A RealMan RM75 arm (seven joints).
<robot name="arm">
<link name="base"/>
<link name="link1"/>
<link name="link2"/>
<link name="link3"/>
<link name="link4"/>
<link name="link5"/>
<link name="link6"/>
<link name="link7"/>
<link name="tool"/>
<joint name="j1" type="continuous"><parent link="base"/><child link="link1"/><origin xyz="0.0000 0.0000 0.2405"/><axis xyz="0 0 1"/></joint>
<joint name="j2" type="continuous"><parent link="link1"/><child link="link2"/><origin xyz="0.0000 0.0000 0.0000" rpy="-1.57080 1.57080 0.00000"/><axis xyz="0 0 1"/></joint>
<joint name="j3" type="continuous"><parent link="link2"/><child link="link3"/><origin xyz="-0.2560 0.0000 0.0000" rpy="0.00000 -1.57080 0.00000"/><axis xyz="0 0 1"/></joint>
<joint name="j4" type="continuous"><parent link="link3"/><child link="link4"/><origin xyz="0.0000 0.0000 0.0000" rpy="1.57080 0.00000 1.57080"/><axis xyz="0 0 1"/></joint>
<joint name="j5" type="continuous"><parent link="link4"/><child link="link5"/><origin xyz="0.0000 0.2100 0.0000" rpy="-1.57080 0.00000 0.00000"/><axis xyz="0 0 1"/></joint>
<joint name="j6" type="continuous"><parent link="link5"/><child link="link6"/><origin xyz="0.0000 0.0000 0.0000" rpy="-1.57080 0.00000 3.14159"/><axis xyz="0 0 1"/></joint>
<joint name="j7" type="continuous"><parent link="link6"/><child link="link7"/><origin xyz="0.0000 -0.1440 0.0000" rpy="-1.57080 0.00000 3.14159"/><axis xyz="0 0 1"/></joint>
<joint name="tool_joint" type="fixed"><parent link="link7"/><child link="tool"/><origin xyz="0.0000 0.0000 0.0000" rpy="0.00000 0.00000 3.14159"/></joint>
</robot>
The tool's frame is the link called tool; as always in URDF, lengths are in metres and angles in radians. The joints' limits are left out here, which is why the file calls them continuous.
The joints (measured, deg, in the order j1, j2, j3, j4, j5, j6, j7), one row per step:
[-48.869, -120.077, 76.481, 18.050, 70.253, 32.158, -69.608]
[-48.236, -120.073, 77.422, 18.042, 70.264, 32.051, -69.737]
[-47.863, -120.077, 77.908, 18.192, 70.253, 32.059, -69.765]
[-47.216, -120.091, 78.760, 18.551, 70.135, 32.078, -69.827]
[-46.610, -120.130, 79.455, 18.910, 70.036, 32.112, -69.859]
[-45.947, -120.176, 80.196, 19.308, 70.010, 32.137, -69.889]
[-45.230, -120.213, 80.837, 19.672, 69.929, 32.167, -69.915]
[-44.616, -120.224, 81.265, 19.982, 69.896, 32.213, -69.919]
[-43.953, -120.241, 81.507, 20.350, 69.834, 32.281, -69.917]
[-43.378, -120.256, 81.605, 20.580, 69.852, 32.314, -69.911]
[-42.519, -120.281, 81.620, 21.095, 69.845, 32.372, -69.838]
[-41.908, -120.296, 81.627, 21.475, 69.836, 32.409, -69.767]
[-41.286, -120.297, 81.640, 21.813, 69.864, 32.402, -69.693]
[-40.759, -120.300, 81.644, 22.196, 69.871, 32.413, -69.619]
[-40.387, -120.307, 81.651, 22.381, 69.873, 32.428, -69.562]
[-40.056, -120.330, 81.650, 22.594, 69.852, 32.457, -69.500]
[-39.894, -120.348, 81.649, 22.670, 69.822, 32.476, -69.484]
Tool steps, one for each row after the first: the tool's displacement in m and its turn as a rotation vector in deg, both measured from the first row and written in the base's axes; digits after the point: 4 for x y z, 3 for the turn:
[-0.0049, -0.0035, -0.0019, -0.494, 0.592, 0.320]
[-0.0069, -0.0051, -0.0026, -0.708, 0.836, 0.343]
[-0.0097, -0.0078, -0.0037, -1.018, 1.139, 0.341]
[-0.0121, -0.0103, -0.0048, -1.275, 1.346, 0.338]
[-0.0147, -0.0131, -0.0060, -1.571, 1.629, 0.308]
[-0.0179, -0.0160, -0.0069, -1.809, 1.810, 0.428]
[-0.0207, -0.0183, -0.0074, -1.953, 1.931, 0.552]
[-0.0235, -0.0204, -0.0074, -1.967, 1.885, 0.764]
[-0.0264, -0.0224, -0.0073, -1.964, 1.873, 1.062]
[-0.0300, -0.0247, -0.0066, -1.784, 1.747, 1.391]
[-0.0325, -0.0263, -0.0061, -1.639, 1.669, 1.605]
[-0.0355, -0.0280, -0.0055, -1.495, 1.671, 1.872]
[-0.0374, -0.0292, -0.0047, -1.326, 1.633, 2.009]
[-0.0392, -0.0303, -0.0045, -1.256, 1.621, 2.169]
[-0.0404, -0.0312, -0.0042, -1.176, 1.564, 2.266]
[-0.0411, -0.0317, -0.0042, -1.152, 1.508, 2.353]

